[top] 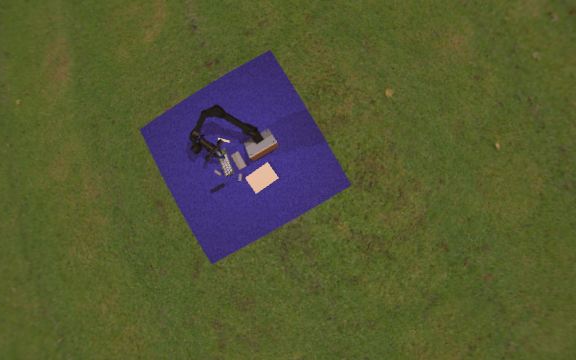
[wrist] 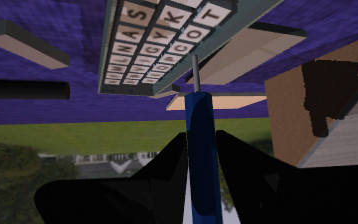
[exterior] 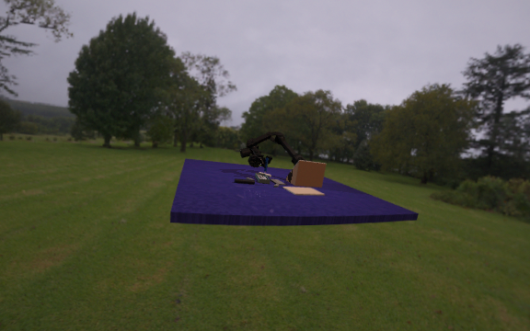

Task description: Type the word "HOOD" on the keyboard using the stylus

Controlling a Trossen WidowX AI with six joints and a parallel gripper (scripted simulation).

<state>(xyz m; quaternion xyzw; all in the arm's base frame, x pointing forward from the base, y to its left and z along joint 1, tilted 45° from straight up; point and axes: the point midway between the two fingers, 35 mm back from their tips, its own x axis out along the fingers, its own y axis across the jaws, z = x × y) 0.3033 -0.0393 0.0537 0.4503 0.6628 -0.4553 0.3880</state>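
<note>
The grey slab is 80 mm below my gripper tip, 70 mm to the left of it and 70 mm behind it. Round my gripper tip: grey stylus tip: 50 mm below; pale stick: 130 mm to the right, 80 mm below, 60 mm behind; blue stylus: 10 mm below.
</note>
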